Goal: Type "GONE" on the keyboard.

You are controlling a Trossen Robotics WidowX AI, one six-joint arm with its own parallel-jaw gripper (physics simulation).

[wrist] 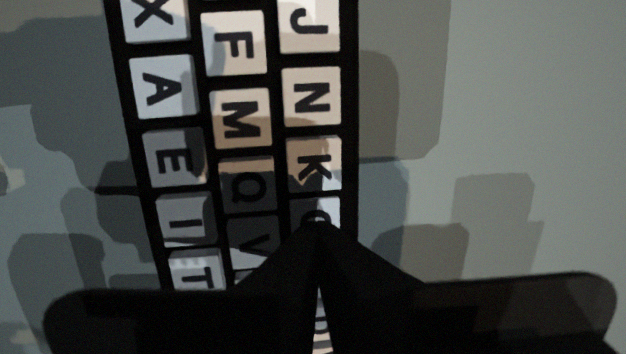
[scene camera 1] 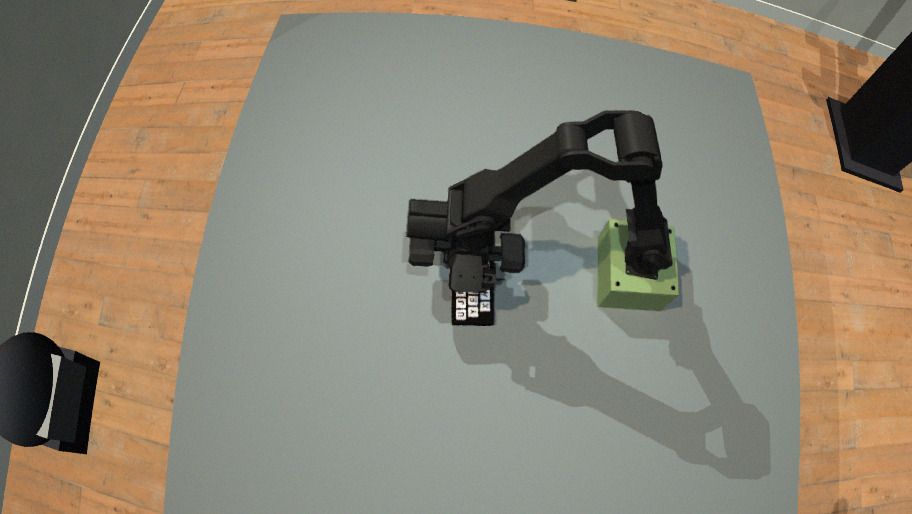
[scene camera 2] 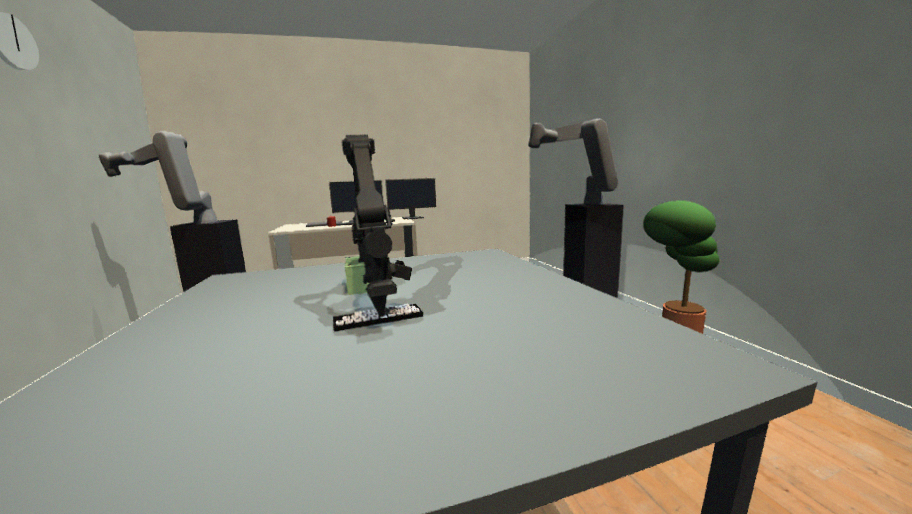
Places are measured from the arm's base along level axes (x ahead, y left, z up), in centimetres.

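Where they show: gripper, fingertip midpoint: (wrist: 316,233) (scene camera 2: 381,316); arm's base at its link origin: (scene camera 1: 642,260).
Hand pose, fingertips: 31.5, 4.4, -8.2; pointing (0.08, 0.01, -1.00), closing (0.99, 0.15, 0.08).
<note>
Things, the pixels of their centre, and the offset from my fingertips, as dx, dy, dz. Level surfaces: height alone.
- black keyboard at the middle of its body: (wrist: 257,247) (scene camera 1: 472,265) (scene camera 2: 378,315) -1.9, -1.0, -0.5
- G key at the middle of its body: (wrist: 314,219) -0.1, +0.4, -0.2
- N key at the middle of its body: (wrist: 311,96) -0.8, +4.5, +0.1
- E key at the middle of its body: (wrist: 176,157) -4.6, +2.2, +0.1
- grey table at its surface level: dz -1.2
The black keyboard (scene camera 1: 473,311) (scene camera 2: 344,323) (wrist: 351,115) lies on the table, with pale letter keys in three rows. My gripper (scene camera 2: 382,312) (wrist: 316,233) is shut and empty, pointing down at the keyboard. In the wrist view its tips overlap the lower part of the G key (wrist: 331,207), at or very close to its surface; I cannot tell if it is pressed. The N key (wrist: 312,96) is two keys above G in the same row. The E key (wrist: 173,159) is in the far left row. The O key cannot be made out. The arm hides part of the keyboard in scene camera 1.
The arm's base stands on a green block (scene camera 1: 638,293) (scene camera 2: 353,277) on the grey table (scene camera 1: 306,383) (scene camera 2: 319,408). Away from the table are two grey arms on black pedestals, a desk with monitors (scene camera 2: 410,193) and a potted plant (scene camera 2: 680,223).
</note>
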